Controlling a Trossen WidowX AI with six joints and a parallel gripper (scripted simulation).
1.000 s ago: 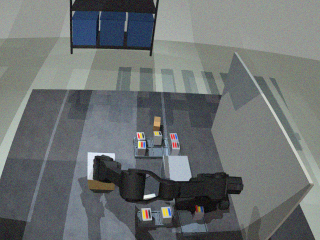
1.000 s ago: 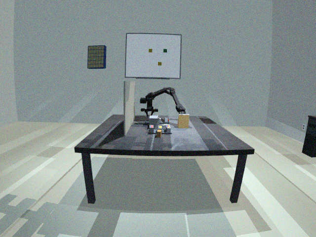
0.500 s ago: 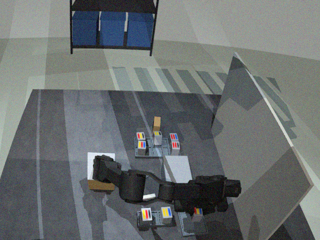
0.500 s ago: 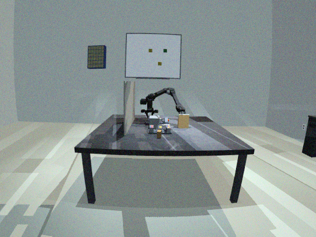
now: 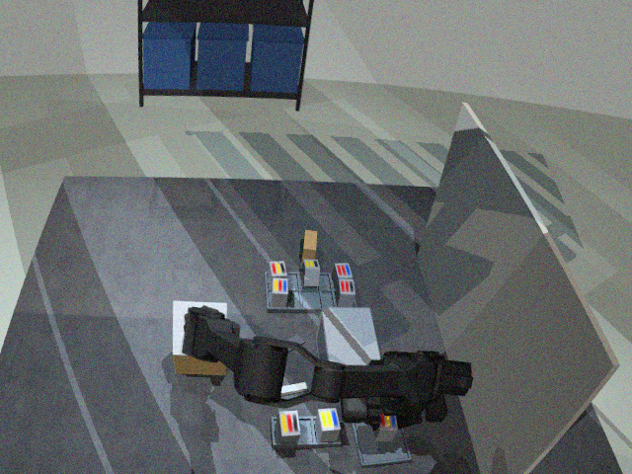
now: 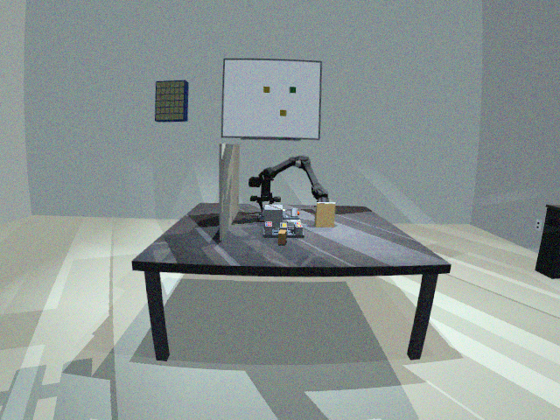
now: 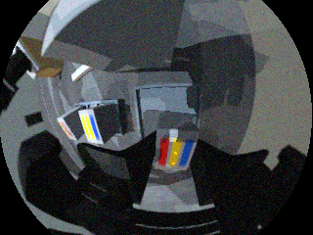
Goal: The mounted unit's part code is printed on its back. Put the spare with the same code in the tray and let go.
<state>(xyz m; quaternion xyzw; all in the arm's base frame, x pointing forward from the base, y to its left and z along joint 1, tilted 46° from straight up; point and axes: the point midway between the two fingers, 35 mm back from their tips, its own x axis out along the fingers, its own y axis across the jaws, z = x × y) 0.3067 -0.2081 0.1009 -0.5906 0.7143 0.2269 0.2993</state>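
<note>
The spare is 20 mm above my gripper tip. Round my gripper tip: mounted unit: 30 mm behind, 180 mm to the left, 20 mm above; then tall panel: 210 mm ahead, 150 mm to the left, 190 mm above.
</note>
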